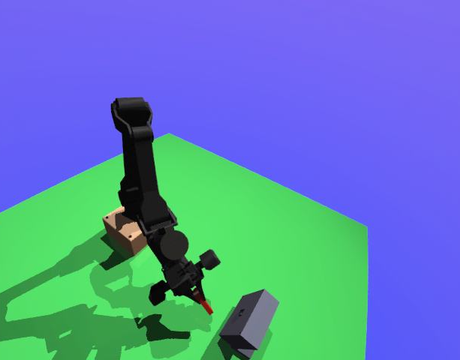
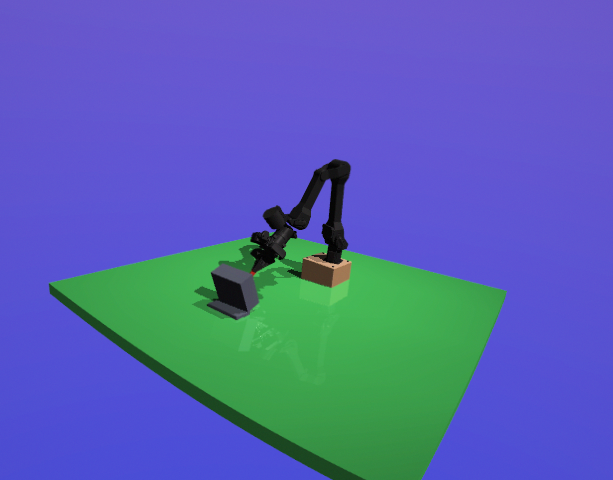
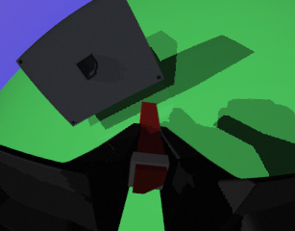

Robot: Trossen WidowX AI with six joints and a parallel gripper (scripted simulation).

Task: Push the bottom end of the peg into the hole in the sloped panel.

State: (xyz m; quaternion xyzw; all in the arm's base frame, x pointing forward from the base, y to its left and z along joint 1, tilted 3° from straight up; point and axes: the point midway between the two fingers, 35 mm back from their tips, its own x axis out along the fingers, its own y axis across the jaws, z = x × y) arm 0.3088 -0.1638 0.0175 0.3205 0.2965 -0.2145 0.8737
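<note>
My gripper tip is 13 cm short of the grey sloped panel, 2 cm above it and 1 cm to the right of it. From my gripper tip the other things lie so: red peg 1 cm behind, 1 cm above; thin grey foot 15 cm ahead, 8 cm below.
</note>
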